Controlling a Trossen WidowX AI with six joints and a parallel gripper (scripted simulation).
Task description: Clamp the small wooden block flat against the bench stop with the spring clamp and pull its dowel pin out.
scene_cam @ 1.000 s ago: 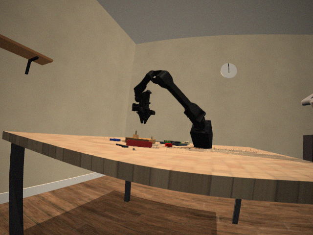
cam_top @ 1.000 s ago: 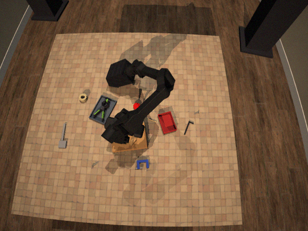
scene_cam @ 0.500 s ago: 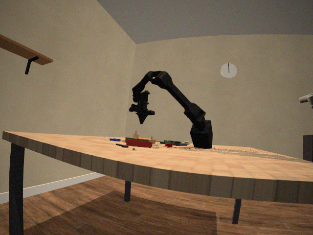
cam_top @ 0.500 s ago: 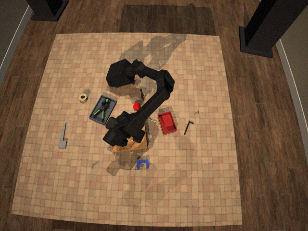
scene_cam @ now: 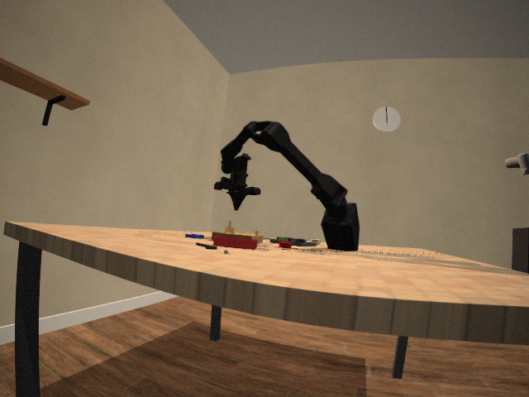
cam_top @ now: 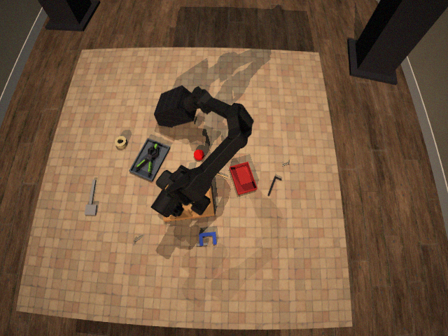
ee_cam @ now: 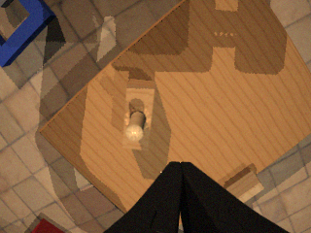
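The dowel pin lies 10 mm ahead of my hand, 20 mm to the left of it and 100 mm below it. Round my hand: small wooden block (10 mm ahead, 20 mm to the left, 110 mm below); then wooden board (20 mm behind, 10 mm to the right, 140 mm below); then red knob (220 mm behind, 10 mm to the right, 140 mm below).
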